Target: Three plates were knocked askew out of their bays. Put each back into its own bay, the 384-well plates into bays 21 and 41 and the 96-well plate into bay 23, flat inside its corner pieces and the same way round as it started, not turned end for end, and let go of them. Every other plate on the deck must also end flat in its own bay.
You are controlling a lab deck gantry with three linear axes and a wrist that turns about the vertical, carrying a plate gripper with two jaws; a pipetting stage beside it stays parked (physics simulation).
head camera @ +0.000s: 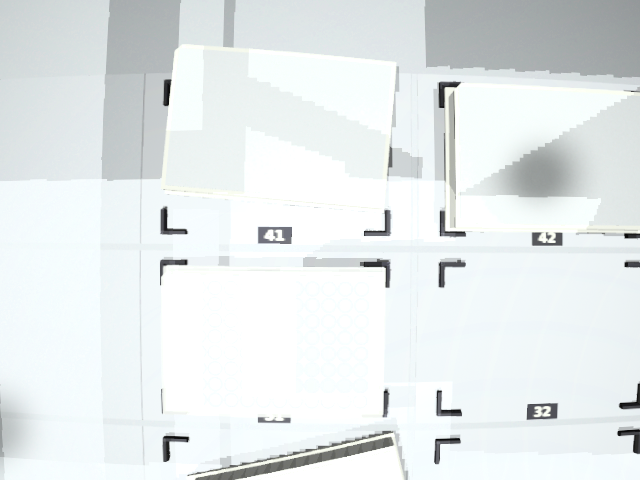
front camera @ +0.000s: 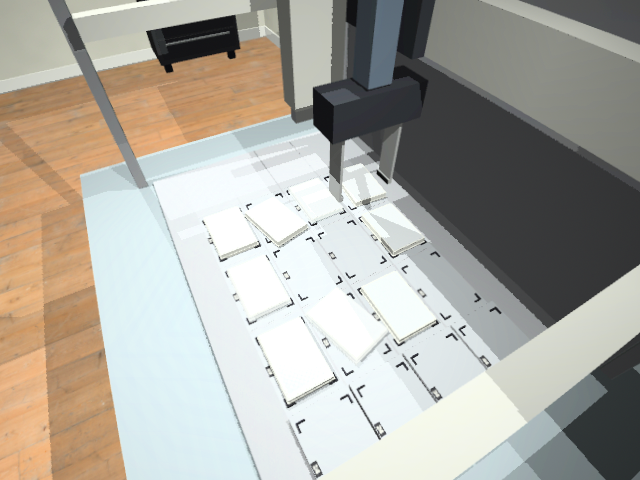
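Where they show: gripper, fingertip midpoint: (front camera: 360,187); robot's base at its link origin: (front camera: 203,221).
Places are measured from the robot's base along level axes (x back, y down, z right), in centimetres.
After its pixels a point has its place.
A white plate (front camera: 370,194) @[z -37.8, x -12.0, y -1.6 cm] (head camera: 294,124) @[z -37.9, x -7.6, y -1.6 cm] lies askew at bay 41, slightly turned and shifted up in the head view; the bay's lower corner pieces are bare. My gripper (front camera: 360,189) @[z -27.0, x -22.0, y -15.9 cm] is open, its jaws over the two long sides of that plate and apart from it; its jaws do not show in the head view. A second white plate (front camera: 276,219) @[z -14.5, x -8.9, y -1.6 cm] (head camera: 330,465) @[z -18.9, x -9.7, y -1.6 cm] lies turned at bay 21, its lower part cut off in the head view. A third white plate (front camera: 347,324) @[z -15.0, x -38.6, y -1.6 cm] lies clearly turned at bay 23.
Beside the gripper, white plates sit at bay 31 (front camera: 315,198) @[z -25.6, x -6.8, y -1.4 cm] (head camera: 273,341) @[z -25.9, x -6.5, y -1.4 cm] and bay 42 (front camera: 395,227) @[z -36.7, x -23.5, y -1.4 cm] (head camera: 516,118) @[z -38.5, x -20.2, y -1.4 cm]. Other plates stand in the left row (front camera: 231,232) @[z -4.3, x -7.6, y -1.4 cm] (front camera: 260,286) @[z -4.6, x -23.7, y -1.4 cm] (front camera: 296,360) @[z -4.2, x -40.2, y -1.5 cm] and right of bay 23 (front camera: 398,304) @[z -25.5, x -39.6, y -1.4 cm]. A gantry post (front camera: 310,56) rises at the back.
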